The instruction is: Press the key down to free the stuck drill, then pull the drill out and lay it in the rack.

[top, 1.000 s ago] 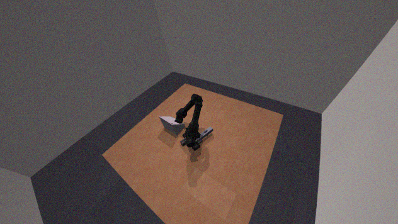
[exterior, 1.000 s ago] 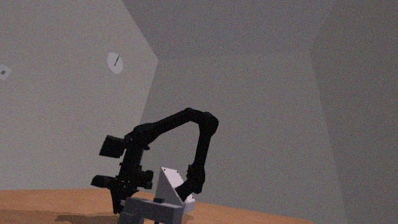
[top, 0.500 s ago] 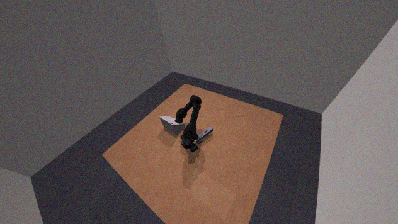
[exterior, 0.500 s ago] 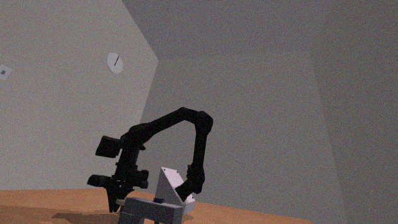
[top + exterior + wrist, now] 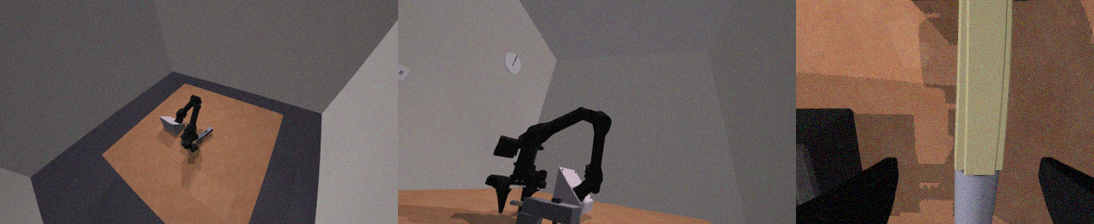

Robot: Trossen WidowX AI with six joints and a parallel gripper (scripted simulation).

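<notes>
The drill is 5 cm to the left of my gripper tip, 3 cm above it and 2 cm ahead of it. Also, from my gripper tip: grey holder block (14 cm to the left, 6 cm ahead, 3 cm above); then dark rack (7 cm behind, 2 cm to the left); then dark key (17 cm to the left, 7 cm ahead, 4 cm above).
</notes>
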